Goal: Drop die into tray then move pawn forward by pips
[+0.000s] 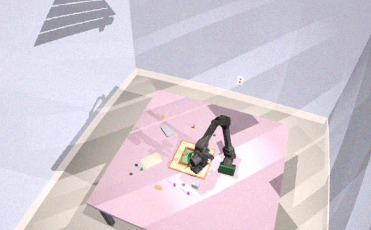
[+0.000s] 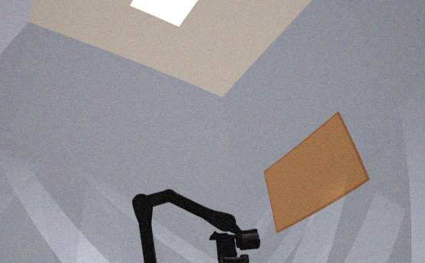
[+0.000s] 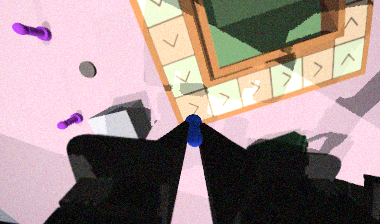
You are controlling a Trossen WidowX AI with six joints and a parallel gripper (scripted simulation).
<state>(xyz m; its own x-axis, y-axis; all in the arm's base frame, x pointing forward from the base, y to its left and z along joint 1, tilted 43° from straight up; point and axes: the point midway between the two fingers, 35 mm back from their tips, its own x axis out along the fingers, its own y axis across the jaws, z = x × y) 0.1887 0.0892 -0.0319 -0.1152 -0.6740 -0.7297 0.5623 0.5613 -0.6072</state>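
The pale grey cube is 9 cm to the left of my gripper tip, 6 cm below it and 2 cm ahead of it. Round my gripper tip: orange block 28 cm ahead, 17 cm to the left, 8 cm below; then green dice tray 13 cm to the right, 8 cm below, 8 cm ahead; then blue pawn 1 cm above.
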